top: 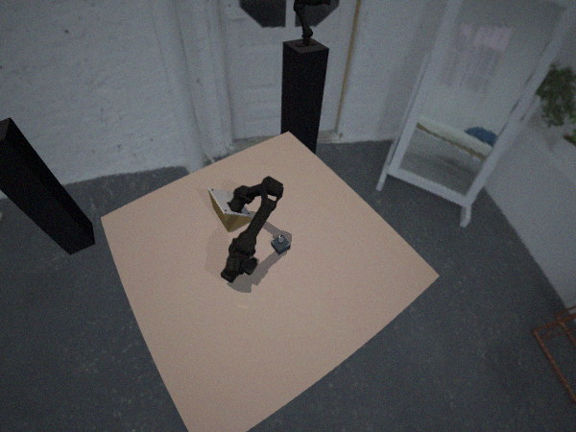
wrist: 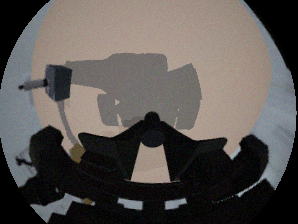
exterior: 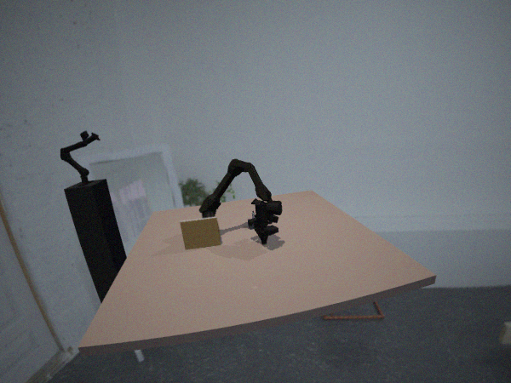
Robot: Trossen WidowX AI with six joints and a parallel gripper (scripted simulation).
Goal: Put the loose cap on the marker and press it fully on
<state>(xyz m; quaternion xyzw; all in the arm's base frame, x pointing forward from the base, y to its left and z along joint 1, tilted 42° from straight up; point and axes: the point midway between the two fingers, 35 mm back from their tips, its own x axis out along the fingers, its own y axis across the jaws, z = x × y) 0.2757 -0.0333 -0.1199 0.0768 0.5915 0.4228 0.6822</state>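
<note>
Now: the block 23 cm to the left of my gripper tip and 3 cm behind it. From my gripper tip the other things lie so: black cap: 1 cm above.
</note>
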